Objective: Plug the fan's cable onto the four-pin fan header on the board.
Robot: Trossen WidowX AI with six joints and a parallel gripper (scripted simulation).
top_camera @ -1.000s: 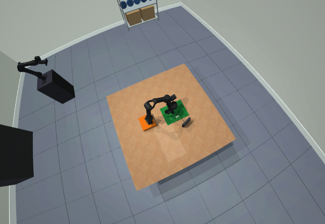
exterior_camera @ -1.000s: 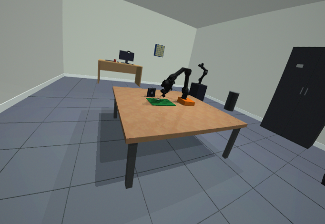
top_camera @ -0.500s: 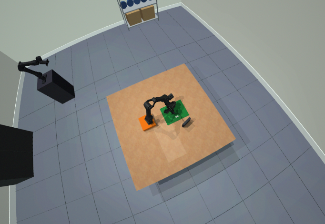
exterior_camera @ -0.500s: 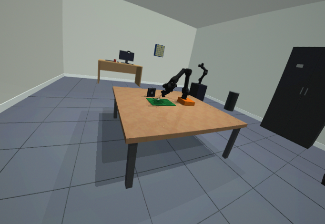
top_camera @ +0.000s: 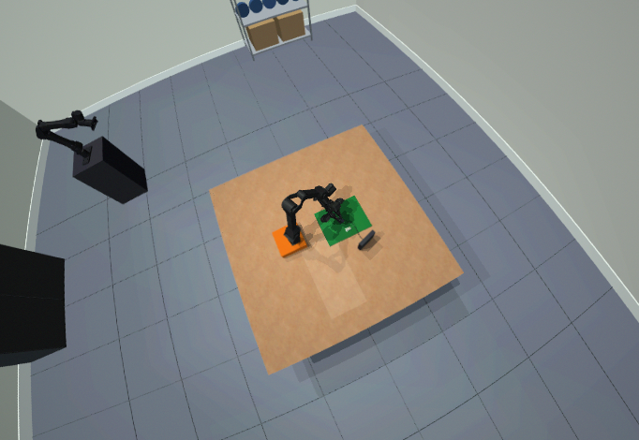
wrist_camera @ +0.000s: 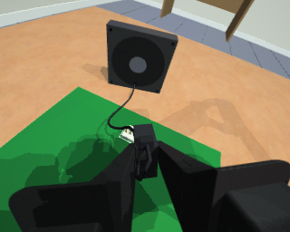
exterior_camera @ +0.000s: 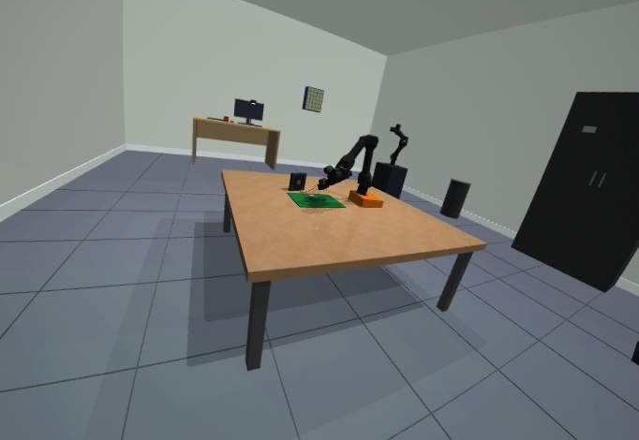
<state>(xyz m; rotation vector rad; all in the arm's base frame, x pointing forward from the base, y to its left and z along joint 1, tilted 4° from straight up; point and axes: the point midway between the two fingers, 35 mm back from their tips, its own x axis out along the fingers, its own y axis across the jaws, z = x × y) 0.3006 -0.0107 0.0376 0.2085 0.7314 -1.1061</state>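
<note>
The green board lies 3 cm ahead of my gripper tip, 2 cm to the left of it and 11 cm below it. Also, from my gripper tip: black fan 7 cm ahead, 17 cm to the right, 3 cm below; then black plug 1 cm below; then white four-pin header 3 cm ahead, 5 cm to the right, 9 cm below.
</note>
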